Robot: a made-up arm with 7 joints.
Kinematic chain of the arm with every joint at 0, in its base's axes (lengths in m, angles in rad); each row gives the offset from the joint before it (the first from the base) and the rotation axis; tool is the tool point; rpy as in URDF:
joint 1: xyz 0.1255 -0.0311 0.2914 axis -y
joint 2: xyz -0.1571 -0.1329 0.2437 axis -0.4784 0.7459 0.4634
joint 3: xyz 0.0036 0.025 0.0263 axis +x
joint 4: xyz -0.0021 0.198 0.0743 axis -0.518 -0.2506 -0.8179
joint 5: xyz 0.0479 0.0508 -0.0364 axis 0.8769 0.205 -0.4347
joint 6: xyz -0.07 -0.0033 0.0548 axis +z
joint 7: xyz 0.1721 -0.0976 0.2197 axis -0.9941 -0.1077 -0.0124
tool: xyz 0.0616 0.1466 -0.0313 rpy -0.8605 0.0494 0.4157
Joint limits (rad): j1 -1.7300..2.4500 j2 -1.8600..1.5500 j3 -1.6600..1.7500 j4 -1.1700..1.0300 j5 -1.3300..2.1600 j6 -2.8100..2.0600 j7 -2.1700..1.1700
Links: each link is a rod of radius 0.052 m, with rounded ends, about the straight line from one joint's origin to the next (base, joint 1, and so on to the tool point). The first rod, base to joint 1, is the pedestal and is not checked.
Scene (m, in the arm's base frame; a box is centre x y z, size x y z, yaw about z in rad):
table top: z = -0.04
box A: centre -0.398 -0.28 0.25 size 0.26 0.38 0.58 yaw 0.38
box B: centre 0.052 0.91 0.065 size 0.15 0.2 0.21 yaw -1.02
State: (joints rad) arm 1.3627 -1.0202 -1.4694 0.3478 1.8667 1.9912 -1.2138
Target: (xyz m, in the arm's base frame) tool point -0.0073 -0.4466 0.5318
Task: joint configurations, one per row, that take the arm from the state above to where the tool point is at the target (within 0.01 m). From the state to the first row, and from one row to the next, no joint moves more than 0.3 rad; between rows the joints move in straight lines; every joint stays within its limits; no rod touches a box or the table.
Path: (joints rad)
1: 1.1657 -0.9484 -1.4482 0.2082 1.5851 1.9128 -1.2771
2: 0.9686 -0.8765 -1.4269 0.0685 1.3036 1.8344 -1.3404
3: 0.7716 -0.8047 -1.4057 -0.0711 1.0220 1.7560 -1.4037
4: 0.7385 -0.9895 -1.3071 -0.2885 1.1286 1.7440 -1.5357
5: 0.7055 -1.1744 -1.2086 -0.5059 1.2352 1.7321 -1.6676
6: 0.6724 -1.3593 -1.1100 -0.7233 1.3419 1.7202 -1.7995
7: 0.6332 -1.2452 -1.1856 -0.8149 1.6091 1.6036 -1.7966
8: 0.5939 -1.1311 -1.2613 -0.9065 1.8764 1.4871 -1.7937
9: 0.5546 -1.0171 -1.3370 -0.9981 2.1437 1.3706 -1.7908

